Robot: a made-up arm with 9 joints. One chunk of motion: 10 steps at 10 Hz.
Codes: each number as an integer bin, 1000 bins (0 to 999) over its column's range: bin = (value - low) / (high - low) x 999, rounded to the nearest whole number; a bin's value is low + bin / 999 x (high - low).
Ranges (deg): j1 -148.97..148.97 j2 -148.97..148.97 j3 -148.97..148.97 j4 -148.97..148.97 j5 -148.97..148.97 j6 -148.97..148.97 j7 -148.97..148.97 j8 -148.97..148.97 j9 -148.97..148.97
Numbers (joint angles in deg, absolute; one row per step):
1: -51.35 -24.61 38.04 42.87 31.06 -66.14 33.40 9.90 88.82
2: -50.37 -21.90 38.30 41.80 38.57 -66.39 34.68 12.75 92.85
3: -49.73 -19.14 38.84 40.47 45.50 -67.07 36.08 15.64 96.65
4: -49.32 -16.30 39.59 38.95 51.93 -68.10 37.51 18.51 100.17
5: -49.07 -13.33 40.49 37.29 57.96 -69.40 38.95 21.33 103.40
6: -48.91 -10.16 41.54 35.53 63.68 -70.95 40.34 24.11 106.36
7: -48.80 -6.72 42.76 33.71 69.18 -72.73 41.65 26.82 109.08
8: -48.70 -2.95 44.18 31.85 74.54 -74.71 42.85 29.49 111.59
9: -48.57 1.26 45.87 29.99 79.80 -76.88 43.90 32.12 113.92
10: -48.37 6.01 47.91 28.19 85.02 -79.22 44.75 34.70 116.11
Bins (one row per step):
1: 327 417 627 643 604 278 611 533 797
2: 331 426 628 640 629 277 616 542 811
3: 333 435 630 635 652 275 620 552 824
4: 334 445 632 630 674 271 625 562 835
5: 335 455 635 625 694 267 630 571 846
6: 336 465 639 619 713 262 635 580 856
7: 336 477 643 613 731 256 639 589 865
8: 336 490 648 606 749 249 643 598 874
9: 337 504 653 600 767 242 647 607 881
10: 337 520 660 594 785 234 650 616 889

